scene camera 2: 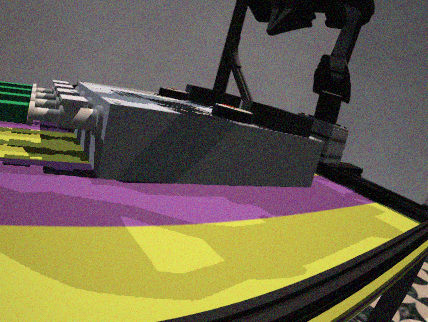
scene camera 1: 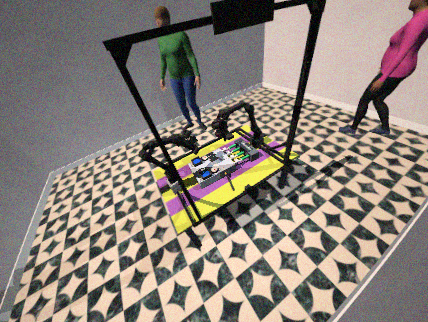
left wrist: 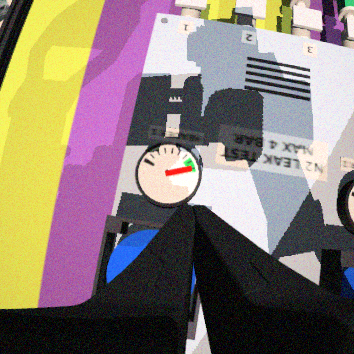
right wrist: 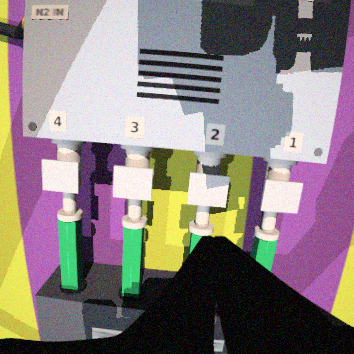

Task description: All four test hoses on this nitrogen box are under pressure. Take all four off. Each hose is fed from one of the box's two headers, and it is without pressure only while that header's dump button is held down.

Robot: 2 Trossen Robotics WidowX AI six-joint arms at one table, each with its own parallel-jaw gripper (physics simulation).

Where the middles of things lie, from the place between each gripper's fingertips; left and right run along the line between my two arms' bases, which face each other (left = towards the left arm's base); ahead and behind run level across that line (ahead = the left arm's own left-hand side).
The dark block (right wrist: 97, 309) is 90 mm behind my left hand, 440 mm to the right of it and 180 mm below it.
Right now my right hand is 20 cm to the left of the dark block, 19 cm above it and 3 cm past it.
